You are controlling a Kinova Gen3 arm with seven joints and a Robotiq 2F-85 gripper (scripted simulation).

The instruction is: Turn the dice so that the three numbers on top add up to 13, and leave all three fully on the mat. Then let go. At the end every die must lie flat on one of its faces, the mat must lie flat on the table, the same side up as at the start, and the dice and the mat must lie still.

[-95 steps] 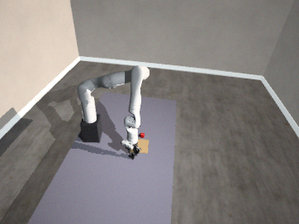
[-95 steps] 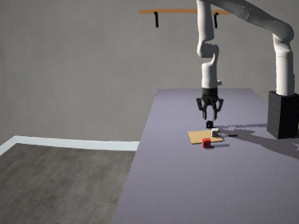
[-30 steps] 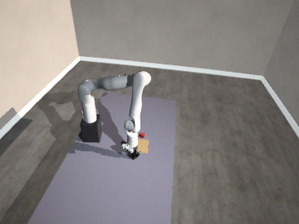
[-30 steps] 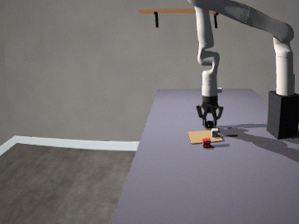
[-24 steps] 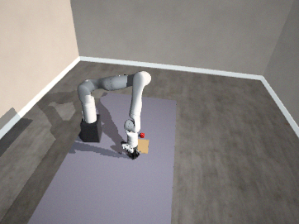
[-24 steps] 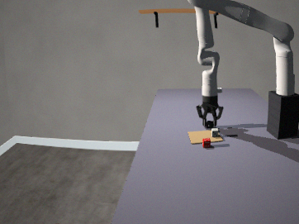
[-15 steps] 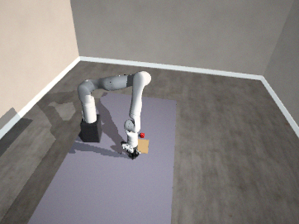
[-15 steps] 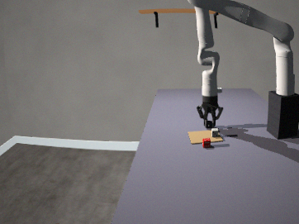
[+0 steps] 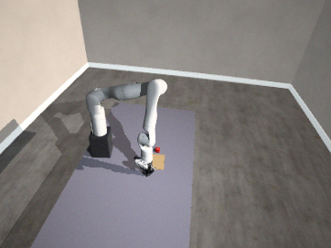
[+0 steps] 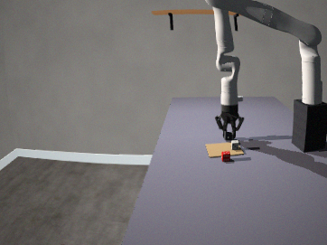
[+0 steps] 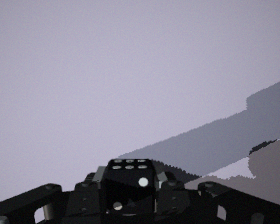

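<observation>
My hand is right at the black die. From my hand the other things lie so: tan mat 120 mm to the left, 30 mm ahead, 20 mm below; red die 230 mm to the left, 30 mm ahead; white die 120 mm to the left, 20 mm behind.
</observation>
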